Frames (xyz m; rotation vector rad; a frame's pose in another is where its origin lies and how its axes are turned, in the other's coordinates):
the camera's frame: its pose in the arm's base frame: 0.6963 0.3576 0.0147 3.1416 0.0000 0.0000
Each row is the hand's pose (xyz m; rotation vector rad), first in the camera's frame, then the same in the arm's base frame.
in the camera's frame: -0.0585 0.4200 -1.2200 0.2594 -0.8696 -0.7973
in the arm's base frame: 0.6378 -0.0624 1.2347 -2.4024 -1.0941 1.1933
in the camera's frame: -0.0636 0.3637 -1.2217 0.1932 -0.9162 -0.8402
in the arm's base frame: 0.6327 -0.0061 1.2364 -2.4038 -1.1681 1.2738
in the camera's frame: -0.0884 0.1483 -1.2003 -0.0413 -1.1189 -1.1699
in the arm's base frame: 0.6079 0.2093 1.2150 2.1418 1.6243 -1.5535
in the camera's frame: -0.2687 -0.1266 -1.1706 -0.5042 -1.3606 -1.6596
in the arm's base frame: 0.4276 0.4842 1.1853 1.2596 1.8735 -1.5360
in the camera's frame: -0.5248 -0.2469 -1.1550 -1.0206 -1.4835 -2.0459
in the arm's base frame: 0.1715 0.6045 1.1697 0.5309 1.8876 -1.3687
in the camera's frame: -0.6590 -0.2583 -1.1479 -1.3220 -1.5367 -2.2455
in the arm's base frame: 0.0373 0.6159 1.1626 0.1448 1.8436 -1.2617
